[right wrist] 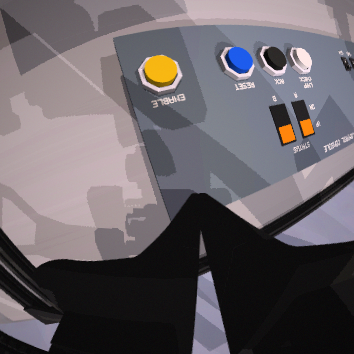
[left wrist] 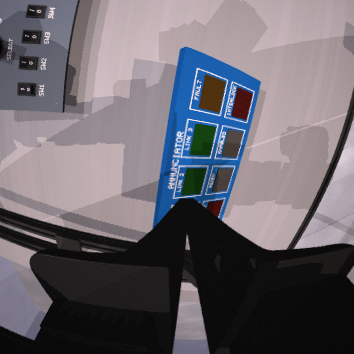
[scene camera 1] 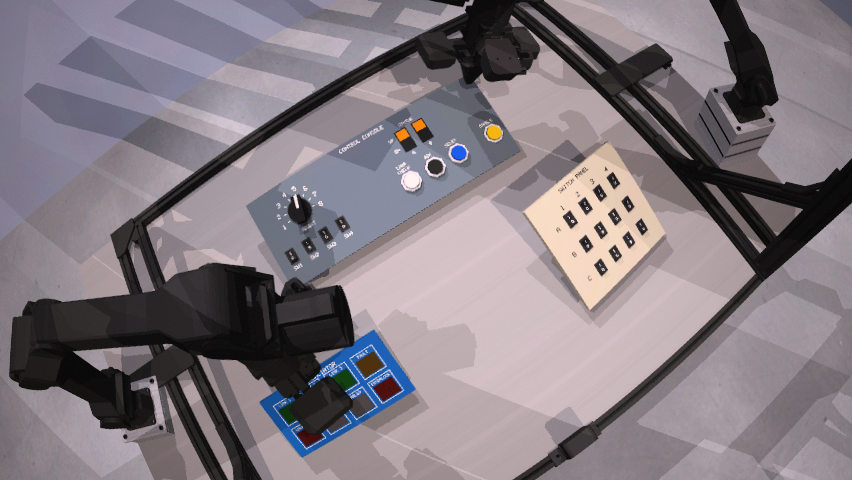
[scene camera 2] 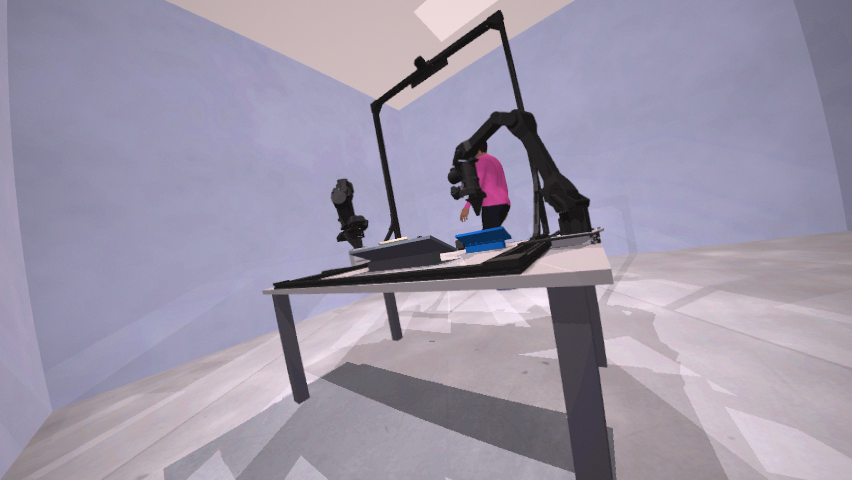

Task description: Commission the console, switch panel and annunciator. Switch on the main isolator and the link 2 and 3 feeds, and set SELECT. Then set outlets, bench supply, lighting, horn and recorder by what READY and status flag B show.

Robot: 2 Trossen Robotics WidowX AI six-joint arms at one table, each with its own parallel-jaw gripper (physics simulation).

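Pixels of known places: left gripper, fingertip midpoint: [left wrist: 185,204] [scene camera 1: 303,373] [scene camera 2: 478,215]; right gripper, fingertip midpoint: [right wrist: 197,199] [scene camera 1: 467,82] [scene camera 2: 356,248]; left arm's base, origin of the base link: [scene camera 1: 138,409] [scene camera 2: 577,232]; right arm's base, origin of the base link: [scene camera 1: 743,105] [scene camera 2: 358,248].
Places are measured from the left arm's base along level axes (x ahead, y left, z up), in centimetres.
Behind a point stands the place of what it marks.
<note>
The grey control console [scene camera 1: 357,184] @(y 22.3, x 48.0, z 4.1 cm) [scene camera 2: 405,247] @(y 24.7, x 43.8, z 4.4 cm) [right wrist: 200,150] @(y 29.4, x 67.8, z 5.0 cm) has its SELECT knob [scene camera 1: 299,208] @(y 20.4, x 38.9, z 6.4 cm) pointing near 5. Status flags A [scene camera 1: 404,138] @(y 26.7, x 56.9, z 5.1 cm) [right wrist: 303,119] @(y 26.7, x 57.0, z 5.0 cm) and B [scene camera 1: 422,128] @(y 27.5, x 60.0, z 5.1 cm) [right wrist: 283,125] @(y 27.4, x 59.8, z 5.1 cm) both show orange at the UP end. I cannot tell the rocker positions. The cream switch panel [scene camera 1: 551,229] @(y 4.1, x 70.8, z 7.1 cm) lies at the right. The blue annunciator [scene camera 1: 400,372] @(y -6.2, x 45.4, z 2.4 cm) [scene camera 2: 482,238] @(y -6.8, x 36.1, z 2.2 cm) [left wrist: 172,120] @(y -2.0, x 38.2, z 5.4 cm) shows a grey READY window [left wrist: 221,180] @(y -10.0, x 34.3, z 2.1 cm) and dark green LINK 2 [left wrist: 194,181] @(y -6.6, x 33.5, z 3.9 cm) and LINK 3 [left wrist: 202,140] @(y -5.4, x 37.7, z 4.0 cm). My left gripper [left wrist: 185,204] @(y -4.7, x 34.4, z 11.2 cm) [scene camera 2: 477,211] @(y -4.7, x 34.4, z 11.2 cm) is shut above the annunciator. My right gripper [right wrist: 197,199] @(y 31.6, x 69.1, z 7.8 cm) is shut near the console's ENABLE end.
Black frame rails [scene camera 1: 298,122] @(y 44.5, x 40.2, z -2.1 cm) border the table. The left arm [scene camera 1: 149,316] @(y -4.3, x 29.0, z 39.5 cm) covers part of the annunciator in scene camera 1. An overhead frame [scene camera 2: 384,166] @(y -11.3, x 104.9, z 58.0 cm) stands over the table, and a person in pink [scene camera 2: 493,178] is behind it.
</note>
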